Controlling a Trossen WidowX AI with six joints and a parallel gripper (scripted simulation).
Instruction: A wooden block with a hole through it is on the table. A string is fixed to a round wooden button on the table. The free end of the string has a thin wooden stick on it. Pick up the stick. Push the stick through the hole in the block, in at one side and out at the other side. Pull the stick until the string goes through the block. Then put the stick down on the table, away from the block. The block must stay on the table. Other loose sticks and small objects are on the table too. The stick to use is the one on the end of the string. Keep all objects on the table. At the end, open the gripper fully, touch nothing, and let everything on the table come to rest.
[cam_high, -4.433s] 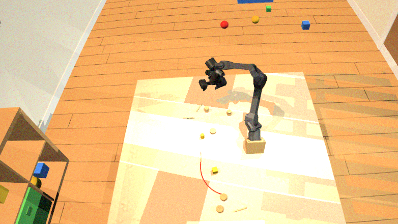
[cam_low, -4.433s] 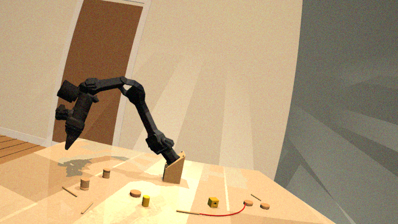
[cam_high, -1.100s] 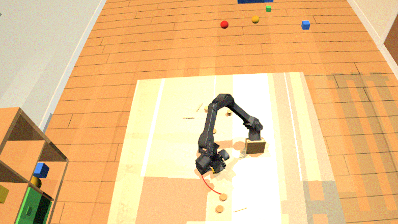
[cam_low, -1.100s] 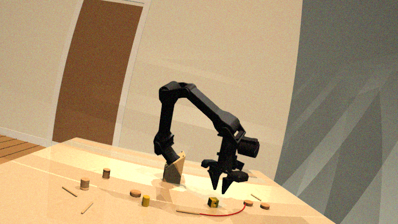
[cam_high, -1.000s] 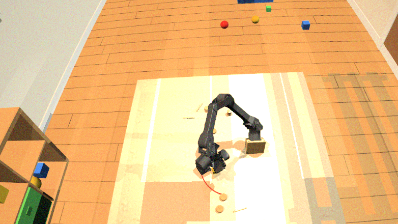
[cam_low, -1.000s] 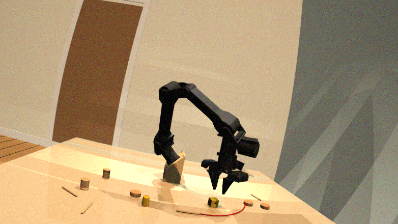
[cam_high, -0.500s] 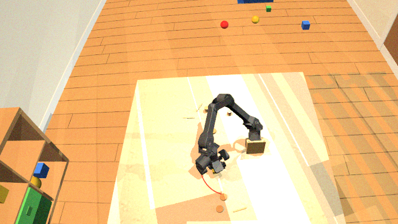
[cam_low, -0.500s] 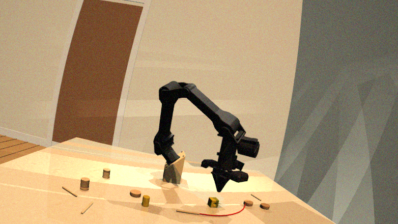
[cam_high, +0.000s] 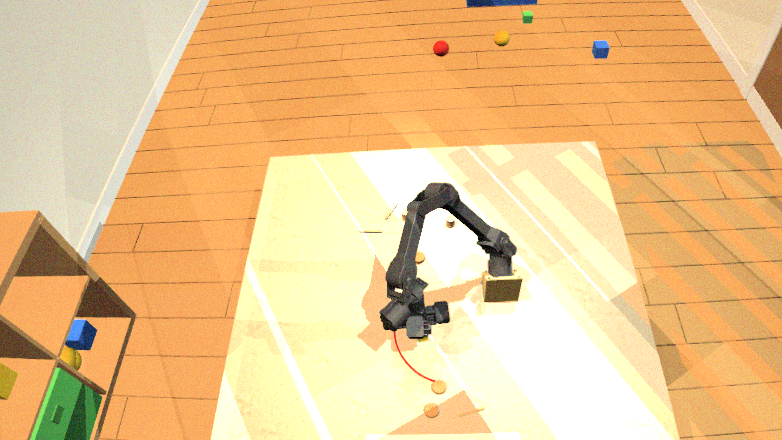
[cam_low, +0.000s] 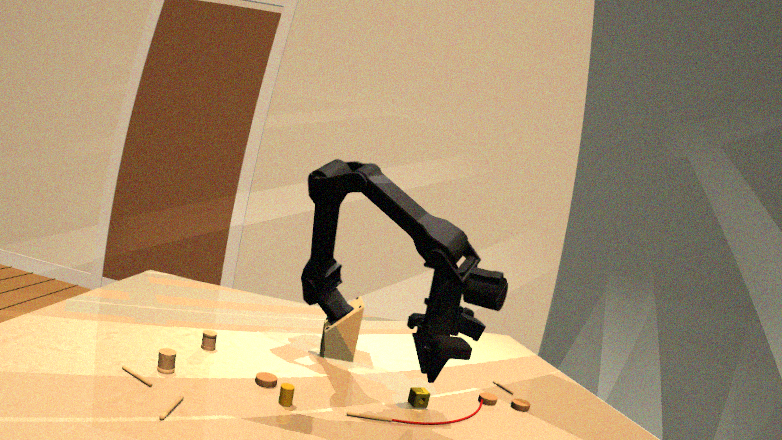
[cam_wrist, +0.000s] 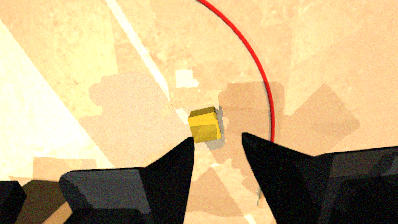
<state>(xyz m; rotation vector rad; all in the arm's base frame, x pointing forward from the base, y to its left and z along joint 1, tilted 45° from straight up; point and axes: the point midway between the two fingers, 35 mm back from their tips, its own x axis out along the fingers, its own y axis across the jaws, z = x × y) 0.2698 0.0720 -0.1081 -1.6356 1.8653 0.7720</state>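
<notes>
Now: the yellow wooden block 5 cm below my gripper tip and 1 cm behind it. Round my gripper tip: thin wooden stick 10 cm to the right, 6 cm below, 6 cm ahead; then yellow cylinder 25 cm to the right, 4 cm below, 4 cm ahead; then round button 16 cm to the left, 5 cm below, 4 cm behind.
</notes>
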